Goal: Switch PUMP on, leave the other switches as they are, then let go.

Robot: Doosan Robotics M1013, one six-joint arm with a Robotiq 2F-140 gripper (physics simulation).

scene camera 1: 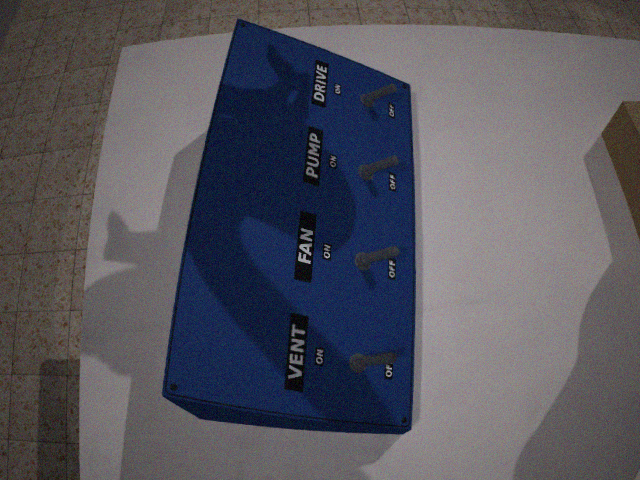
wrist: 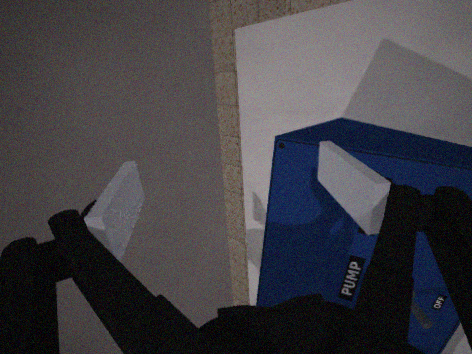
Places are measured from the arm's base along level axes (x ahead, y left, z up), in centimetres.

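Pixels of known places: gripper, fingertip midpoint: (wrist: 231,170).
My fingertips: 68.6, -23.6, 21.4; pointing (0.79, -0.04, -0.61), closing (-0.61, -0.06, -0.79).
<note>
Ahead of a thing's pixels: the offset from my fingertips to its middle, as dx, dy, dz. Level surfaces: height alone.
The blue switch panel {-1.8, +27.1, -25.9} (scene camera 1: 268,330) (wrist: 295,255) stands on the white table. In the scene view, the PUMP lever {-11.2, +21.9, -21.0} (scene camera 1: 379,167) leans toward OFF, as do the DRIVE lever {-12.3, +10.0, -21.0} (scene camera 1: 378,95), the FAN lever {-10.1, +33.9, -21.0} (scene camera 1: 377,257) and the VENT lever {-9.0, +45.8, -21.0} (scene camera 1: 373,360). My gripper (wrist: 231,170) is open and empty. Its right fingertip hangs over the panel's corner area above the PUMP label {-3.0, +21.2, -19.8} (wrist: 352,278); its left fingertip is off the panel to the left. One lever shows beside an OFF label low in the wrist view; I cannot tell which switch it is. The gripper does not show in the scene view; shadows fall across the panel.
The white table {dz -32.2} (scene camera 1: 506,206) (wrist: 295,65) extends around the panel. A brown block-like object (scene camera 1: 626,144) stands at the right edge of the scene view. Tiled floor (scene camera 1: 46,206) (wrist: 227,115) lies beyond the table's edge. A grey surface fills the left of the wrist view.
</note>
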